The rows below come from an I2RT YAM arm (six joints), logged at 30 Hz.
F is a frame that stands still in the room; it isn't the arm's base.
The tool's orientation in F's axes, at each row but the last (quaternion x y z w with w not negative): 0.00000 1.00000 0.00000 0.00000; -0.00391 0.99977 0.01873 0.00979; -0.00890 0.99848 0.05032 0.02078; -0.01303 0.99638 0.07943 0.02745; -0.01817 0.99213 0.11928 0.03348
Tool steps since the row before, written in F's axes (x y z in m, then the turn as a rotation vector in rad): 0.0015 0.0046 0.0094 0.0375 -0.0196 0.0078; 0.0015 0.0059 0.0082 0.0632 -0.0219 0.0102; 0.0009 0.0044 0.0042 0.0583 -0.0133 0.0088; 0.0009 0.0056 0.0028 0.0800 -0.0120 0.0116; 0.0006 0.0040 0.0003 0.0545 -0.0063 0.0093
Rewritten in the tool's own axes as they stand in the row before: -0.0015 0.0046 -0.0094 -0.0375 -0.0196 -0.0078; -0.0017 0.0062 -0.0079 -0.0632 -0.0220 -0.0098; -0.0011 0.0048 -0.0037 -0.0584 -0.0135 -0.0077; -0.0012 0.0059 -0.0018 -0.0803 -0.0124 -0.0091; -0.0007 0.0039 0.0007 -0.0548 -0.0063 -0.0071
